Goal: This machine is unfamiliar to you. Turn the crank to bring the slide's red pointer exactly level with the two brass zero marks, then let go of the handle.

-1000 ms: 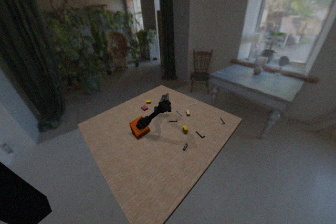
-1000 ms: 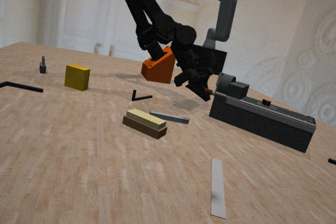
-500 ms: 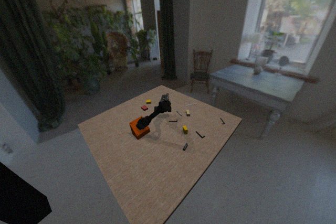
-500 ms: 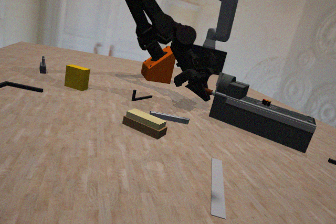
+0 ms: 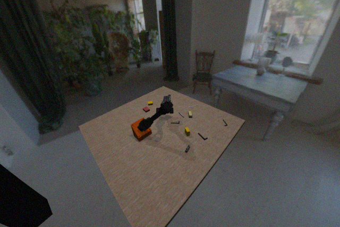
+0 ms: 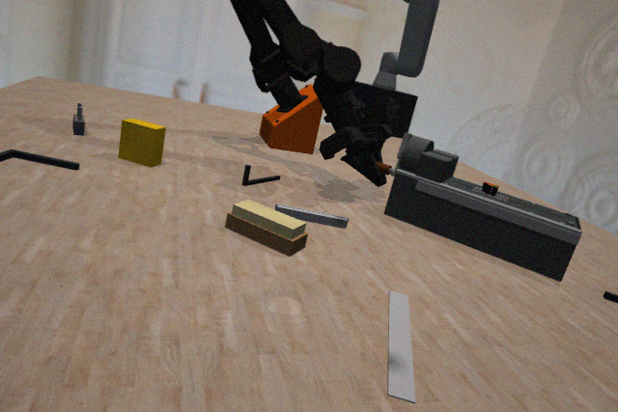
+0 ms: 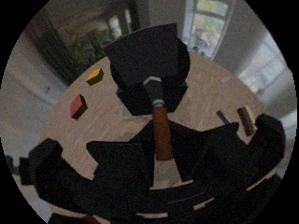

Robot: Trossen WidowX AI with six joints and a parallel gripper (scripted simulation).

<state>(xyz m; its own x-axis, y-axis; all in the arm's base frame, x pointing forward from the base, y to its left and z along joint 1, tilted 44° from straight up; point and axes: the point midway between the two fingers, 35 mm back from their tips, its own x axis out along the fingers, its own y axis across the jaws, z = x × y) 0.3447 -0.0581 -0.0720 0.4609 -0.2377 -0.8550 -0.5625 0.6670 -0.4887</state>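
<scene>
My gripper tip is 20 mm past the brown crank handle, 10 mm to the left of it and 30 mm below it. The rest, counted from my gripper tip: red pointer: 130 mm ahead, 90 mm to the left, 50 mm above; red block: 70 mm behind, 250 mm to the left, 20 mm below; grey bar: 80 mm ahead, 170 mm to the right, 30 mm below.
</scene>
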